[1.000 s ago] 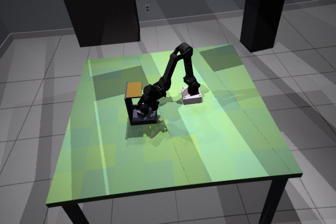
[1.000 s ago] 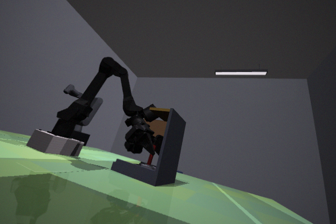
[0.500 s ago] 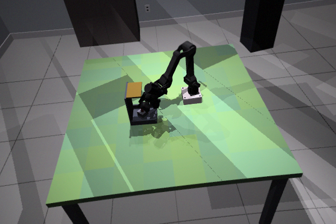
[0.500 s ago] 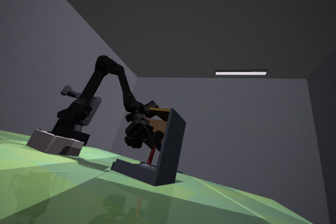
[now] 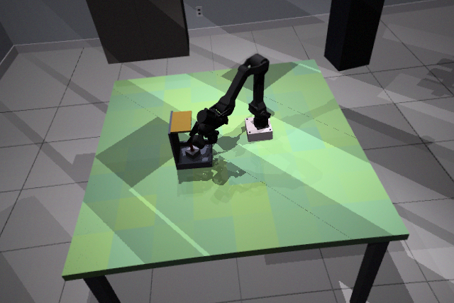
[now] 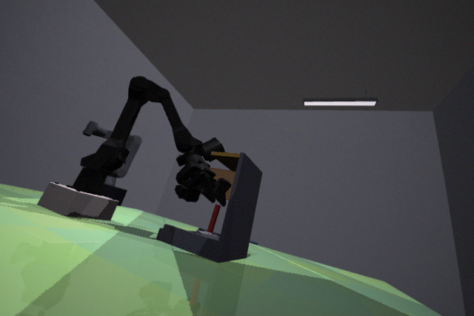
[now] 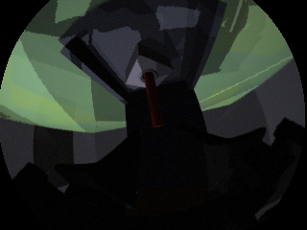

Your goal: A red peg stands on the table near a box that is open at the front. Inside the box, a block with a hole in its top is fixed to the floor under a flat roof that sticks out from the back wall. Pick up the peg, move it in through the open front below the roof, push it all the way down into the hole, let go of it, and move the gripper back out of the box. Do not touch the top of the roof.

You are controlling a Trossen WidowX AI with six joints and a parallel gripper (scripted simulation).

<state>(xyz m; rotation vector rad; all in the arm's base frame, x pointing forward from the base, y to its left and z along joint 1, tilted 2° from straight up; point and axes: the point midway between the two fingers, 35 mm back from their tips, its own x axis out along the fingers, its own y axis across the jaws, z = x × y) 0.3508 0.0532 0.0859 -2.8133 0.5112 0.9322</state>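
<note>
My gripper tip is now 4 cm above the red peg and 1 cm past it. From my gripper tip the other things lie so: orange roof: 12 cm above, 2 cm ahead; then back wall: 6 cm ahead, 1 cm to the right, 1 cm above.
</note>
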